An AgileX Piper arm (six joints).
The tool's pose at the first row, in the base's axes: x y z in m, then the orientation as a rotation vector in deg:
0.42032, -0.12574, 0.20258, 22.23, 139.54, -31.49
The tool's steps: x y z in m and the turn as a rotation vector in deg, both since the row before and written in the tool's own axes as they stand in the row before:
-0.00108, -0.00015, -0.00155, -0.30, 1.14, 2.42
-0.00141, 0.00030, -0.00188, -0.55, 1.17, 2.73
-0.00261, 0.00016, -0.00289, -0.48, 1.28, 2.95
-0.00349, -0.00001, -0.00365, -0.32, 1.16, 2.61
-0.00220, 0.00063, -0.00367, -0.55, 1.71, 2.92
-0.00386, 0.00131, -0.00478, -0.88, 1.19, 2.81
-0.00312, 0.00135, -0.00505, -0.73, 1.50, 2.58
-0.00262, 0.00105, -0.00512, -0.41, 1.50, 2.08
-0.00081, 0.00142, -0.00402, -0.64, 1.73, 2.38
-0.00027, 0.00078, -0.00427, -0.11, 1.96, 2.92
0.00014, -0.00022, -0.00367, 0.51, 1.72, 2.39
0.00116, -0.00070, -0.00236, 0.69, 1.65, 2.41
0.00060, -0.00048, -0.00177, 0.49, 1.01, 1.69
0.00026, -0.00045, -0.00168, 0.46, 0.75, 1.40
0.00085, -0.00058, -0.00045, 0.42, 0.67, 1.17
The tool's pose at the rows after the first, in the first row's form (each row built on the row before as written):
0.42033, -0.12530, 0.20442, 25.42, 139.88, -29.99
0.42063, -0.12444, 0.20661, 28.89, 140.11, -28.02
0.42131, -0.12363, 0.21036, 32.69, 140.27, -26.01
0.42222, -0.12307, 0.21530, 36.10, 140.35, -24.33
0.42251, -0.12173, 0.21940, 39.99, 140.75, -22.09
0.42393, -0.12024, 0.22533, 43.42, 140.62, -19.59
0.42474, -0.11859, 0.23113, 46.73, 140.79, -17.24
0.42504, -0.11719, 0.23680, 49.58, 141.14, -15.45
0.42486, -0.11513, 0.24062, 52.78, 141.47, -13.15
0.42389, -0.11333, 0.24446, 56.94, 141.69, -11.20
0.42230, -0.11232, 0.24762, 60.64, 141.98, -10.28
0.42028, -0.11138, 0.24919, 64.44, 142.14, -9.60
0.41901, -0.11080, 0.25052, 67.06, 142.08, -9.20
0.41801, -0.11046, 0.25193, 69.23, 141.93, -8.98
0.41695, -0.11008, 0.25198, 71.08, 141.83, -8.81

